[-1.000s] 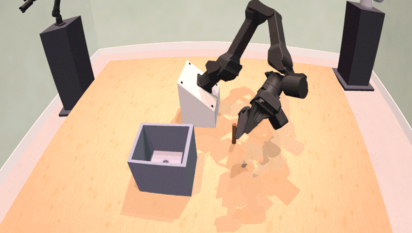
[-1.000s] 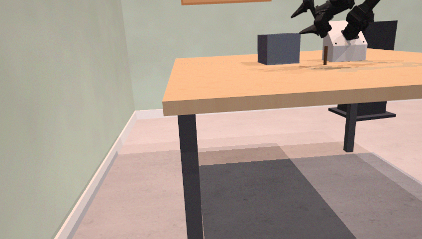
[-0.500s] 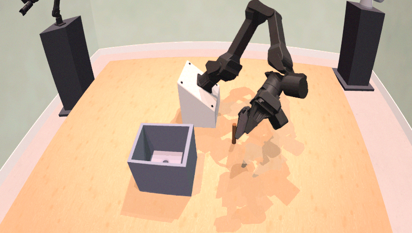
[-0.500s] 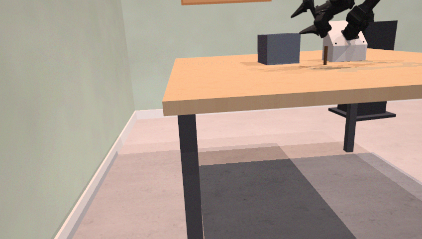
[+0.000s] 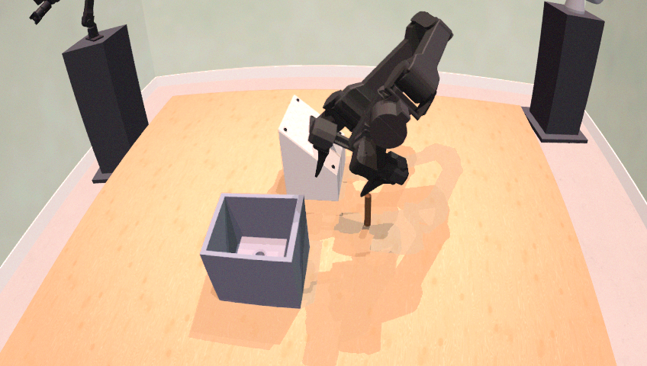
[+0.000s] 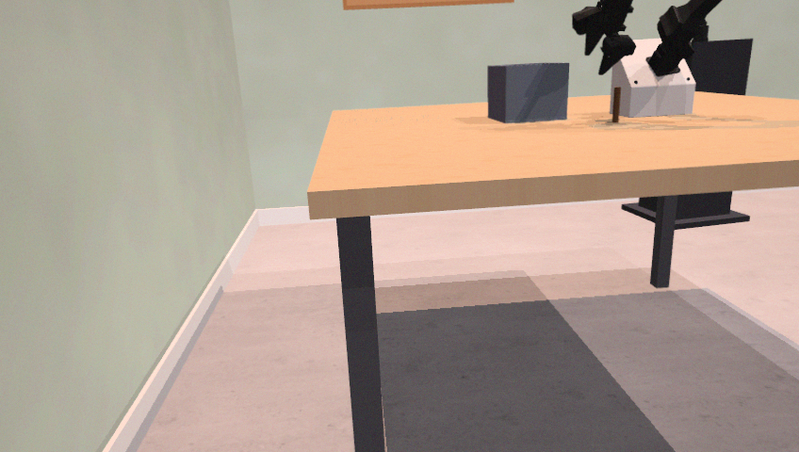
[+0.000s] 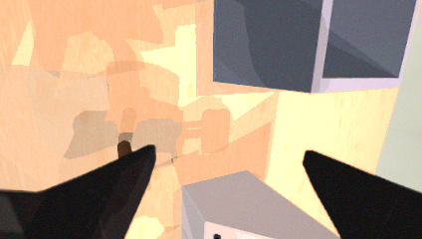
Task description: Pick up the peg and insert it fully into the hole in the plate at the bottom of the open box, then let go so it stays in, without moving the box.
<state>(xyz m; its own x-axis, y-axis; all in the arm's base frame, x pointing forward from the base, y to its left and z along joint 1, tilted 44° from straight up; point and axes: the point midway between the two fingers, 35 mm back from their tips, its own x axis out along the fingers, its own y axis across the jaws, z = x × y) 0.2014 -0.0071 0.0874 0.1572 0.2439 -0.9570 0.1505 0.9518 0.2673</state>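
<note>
Now: the brown peg 30 mm behind my hand, 40 mm to the left of it and 120 mm below it. Round my hand: pale plate 100 mm ahead, 160 mm to the right, 120 mm below.
</note>
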